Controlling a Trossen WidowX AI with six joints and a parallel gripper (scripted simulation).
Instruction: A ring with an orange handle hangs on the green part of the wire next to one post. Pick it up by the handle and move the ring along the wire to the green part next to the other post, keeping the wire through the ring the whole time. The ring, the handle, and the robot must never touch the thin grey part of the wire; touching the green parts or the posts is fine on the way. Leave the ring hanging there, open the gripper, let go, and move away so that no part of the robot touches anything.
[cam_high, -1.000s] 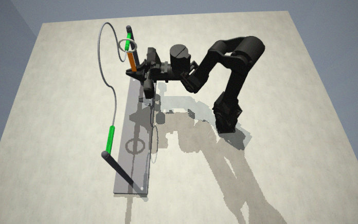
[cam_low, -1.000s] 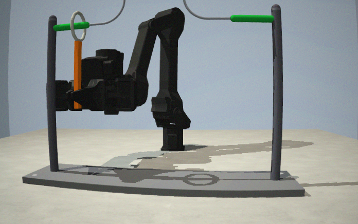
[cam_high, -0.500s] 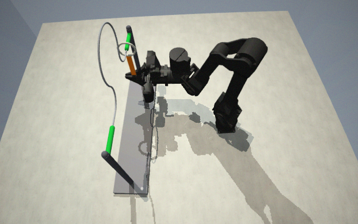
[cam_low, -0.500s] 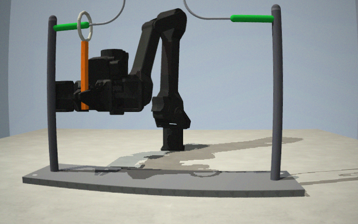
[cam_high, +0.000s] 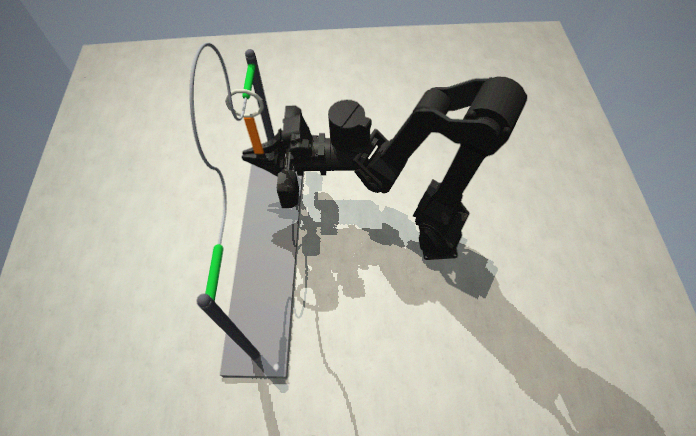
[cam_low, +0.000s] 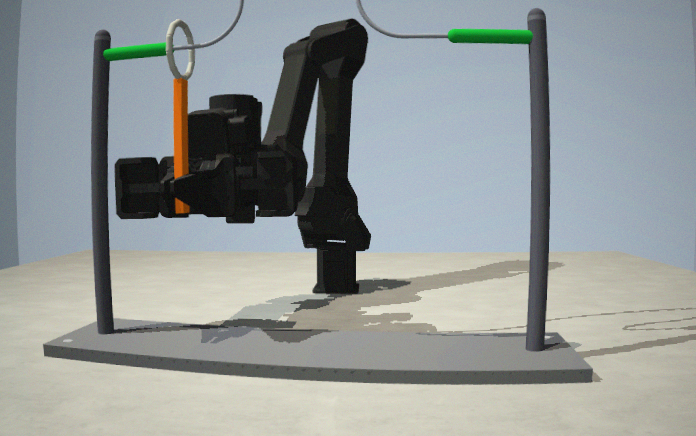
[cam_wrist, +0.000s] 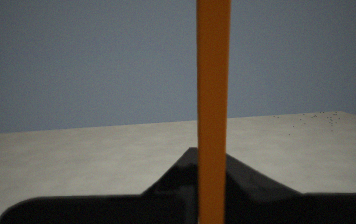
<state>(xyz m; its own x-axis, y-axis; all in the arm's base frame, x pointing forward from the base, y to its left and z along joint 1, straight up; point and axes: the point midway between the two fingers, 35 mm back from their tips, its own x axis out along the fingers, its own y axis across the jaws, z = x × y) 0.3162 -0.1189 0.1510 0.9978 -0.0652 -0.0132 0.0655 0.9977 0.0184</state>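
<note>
The ring with orange handle lies 30 mm behind my gripper tip and 80 mm above it.
</note>
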